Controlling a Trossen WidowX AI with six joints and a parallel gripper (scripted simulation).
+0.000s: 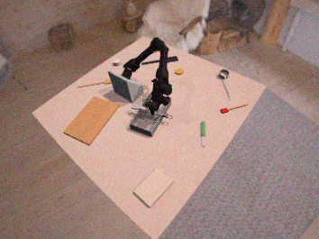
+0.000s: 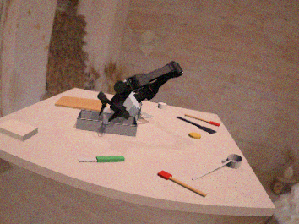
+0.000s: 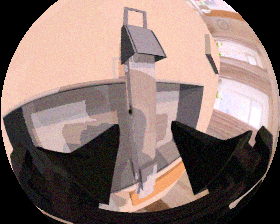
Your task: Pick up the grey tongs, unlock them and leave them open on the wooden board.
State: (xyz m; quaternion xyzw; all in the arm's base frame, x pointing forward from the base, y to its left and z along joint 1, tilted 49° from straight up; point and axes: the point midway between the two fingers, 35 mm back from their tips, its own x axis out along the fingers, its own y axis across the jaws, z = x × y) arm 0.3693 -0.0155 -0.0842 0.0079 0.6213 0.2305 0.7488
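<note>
Now: the grey roasting tin 4 cm behind my gripper tip, 3 cm below it and 1 cm to the left of it. Round my gripper tip: orange wooden board 35 cm behind, 28 cm to the right, 5 cm below; then green-handled tool 32 cm ahead, 10 cm to the left, 5 cm below; then pale block 34 cm to the right, 31 cm ahead, 5 cm below.
</note>
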